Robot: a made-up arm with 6 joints.
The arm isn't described. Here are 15 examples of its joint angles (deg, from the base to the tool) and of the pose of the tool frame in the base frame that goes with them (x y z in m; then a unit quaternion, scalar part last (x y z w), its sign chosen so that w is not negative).
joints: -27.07 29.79 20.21 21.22 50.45 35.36
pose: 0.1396 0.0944 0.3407 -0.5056 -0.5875 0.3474 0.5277
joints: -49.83 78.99 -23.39 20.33 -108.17 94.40
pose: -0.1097 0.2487 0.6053 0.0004 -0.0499 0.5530 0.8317
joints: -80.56 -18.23 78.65 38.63 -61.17 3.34
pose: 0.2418 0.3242 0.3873 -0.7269 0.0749 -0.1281 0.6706
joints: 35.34 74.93 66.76 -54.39 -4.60 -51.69
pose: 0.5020 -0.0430 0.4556 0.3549 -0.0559 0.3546 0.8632
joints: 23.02 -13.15 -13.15 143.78 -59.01 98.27
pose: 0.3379 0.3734 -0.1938 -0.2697 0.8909 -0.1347 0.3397
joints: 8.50 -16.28 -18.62 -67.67 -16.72 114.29
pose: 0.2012 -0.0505 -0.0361 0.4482 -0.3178 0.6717 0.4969
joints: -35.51 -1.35 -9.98 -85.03 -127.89 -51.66
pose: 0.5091 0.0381 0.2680 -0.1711 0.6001 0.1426 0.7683
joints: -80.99 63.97 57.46 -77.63 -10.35 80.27
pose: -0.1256 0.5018 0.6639 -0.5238 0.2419 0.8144 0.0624
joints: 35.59 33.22 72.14 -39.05 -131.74 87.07
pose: 0.5096 0.4047 0.1403 -0.0446 -0.7053 -0.6634 0.2459
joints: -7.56 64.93 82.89 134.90 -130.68 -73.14
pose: 0.2009 0.4016 0.4991 0.2643 -0.2393 -0.9288 0.1016
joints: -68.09 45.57 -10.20 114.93 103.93 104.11
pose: 0.1215 0.3045 0.3075 0.8240 -0.5110 0.2279 0.0899
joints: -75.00 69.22 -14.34 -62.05 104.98 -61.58
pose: 0.1498 0.2992 0.4554 -0.6857 0.4792 -0.5419 0.0808
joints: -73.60 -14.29 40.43 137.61 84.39 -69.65
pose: 0.1901 0.0708 0.2067 -0.6700 -0.6355 0.3729 0.0903
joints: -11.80 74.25 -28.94 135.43 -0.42 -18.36
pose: 0.3584 0.3933 0.5270 -0.4843 -0.1028 -0.8192 0.2893
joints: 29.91 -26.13 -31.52 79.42 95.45 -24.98
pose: 0.0680 0.2658 0.0946 -0.2724 -0.1420 0.3111 0.8994
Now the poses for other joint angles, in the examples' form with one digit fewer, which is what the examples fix.
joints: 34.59 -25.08 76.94 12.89 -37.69 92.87
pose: 0.343 0.315 -0.004 -0.302 -0.167 -0.936 0.063
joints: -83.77 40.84 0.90 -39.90 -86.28 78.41
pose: -0.041 0.340 0.650 -0.371 0.218 0.586 0.686
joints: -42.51 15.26 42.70 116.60 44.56 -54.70
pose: 0.238 0.183 0.155 -0.562 -0.816 0.035 0.130
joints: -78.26 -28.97 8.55 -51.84 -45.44 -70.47
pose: 0.214 -0.074 0.474 0.038 0.089 -0.515 0.852
